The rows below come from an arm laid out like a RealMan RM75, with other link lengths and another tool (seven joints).
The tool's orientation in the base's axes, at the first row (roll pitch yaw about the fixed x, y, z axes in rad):
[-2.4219, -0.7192, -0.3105]
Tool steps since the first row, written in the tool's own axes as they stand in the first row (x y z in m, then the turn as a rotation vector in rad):
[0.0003, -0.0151, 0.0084, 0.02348, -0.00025, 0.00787]
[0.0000, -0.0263, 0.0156, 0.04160, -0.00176, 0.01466]
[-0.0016, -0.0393, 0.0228, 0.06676, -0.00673, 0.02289]
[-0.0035, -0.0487, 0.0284, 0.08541, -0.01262, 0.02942]
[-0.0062, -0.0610, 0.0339, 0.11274, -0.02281, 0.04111]
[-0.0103, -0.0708, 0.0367, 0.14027, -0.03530, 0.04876]
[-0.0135, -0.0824, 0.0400, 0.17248, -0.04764, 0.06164]
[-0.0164, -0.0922, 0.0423, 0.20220, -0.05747, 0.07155]
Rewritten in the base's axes. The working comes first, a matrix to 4 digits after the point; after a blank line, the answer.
The tool's axes in the first row as the columns of a matrix, in the base's axes (used below as rounded here):
[0.7164, 0.1837, 0.6731]
[-0.2299, -0.8487, 0.4763]
[0.6588, -0.4959, -0.5658]

[0.0031, 0.0167, 0.0029, 0.02207, -0.00144, 0.01114]
[0.0057, 0.0298, 0.0042, 0.03935, -0.00109, 0.01998]
[0.0070, 0.0446, 0.0055, 0.06200, 0.00127, 0.03437]
[0.0077, 0.0557, 0.0058, 0.07867, 0.00509, 0.04588]
[0.0072, 0.0693, 0.0070, 0.10425, 0.01302, 0.06232]
[0.0043, 0.0799, 0.0076, 0.12683, 0.02094, 0.08233]
[0.0021, 0.0921, 0.0093, 0.15630, 0.03014, 0.10238]
[-0.0002, 0.1022, 0.0110, 0.18246, 0.03637, 0.12123]

